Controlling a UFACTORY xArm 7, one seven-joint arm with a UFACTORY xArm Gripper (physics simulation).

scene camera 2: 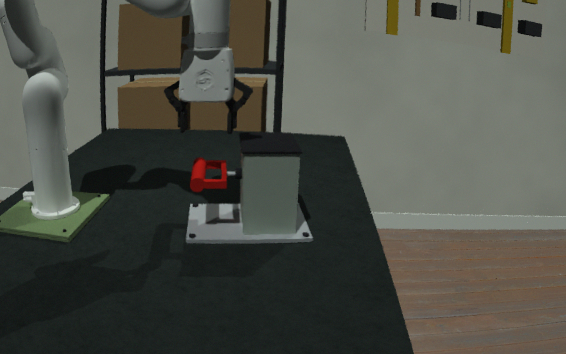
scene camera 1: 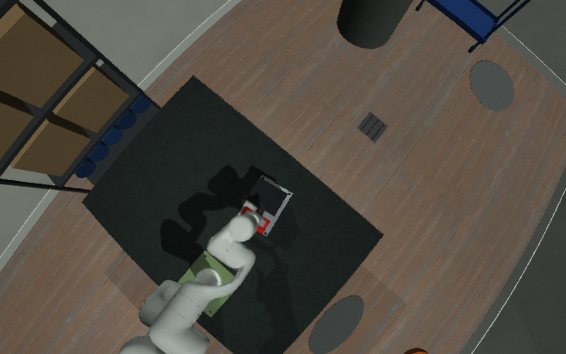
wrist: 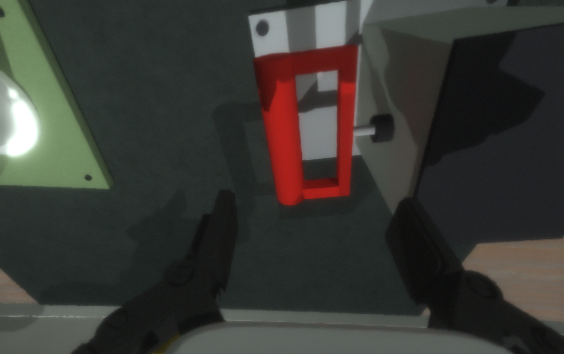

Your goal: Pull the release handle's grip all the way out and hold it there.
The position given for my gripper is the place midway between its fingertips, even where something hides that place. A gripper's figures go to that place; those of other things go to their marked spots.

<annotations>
My gripper (scene camera 2: 206,131) is 0.85 m from the lens. A base plate (scene camera 2: 208,223): 0.91 m from the lens.
</annotations>
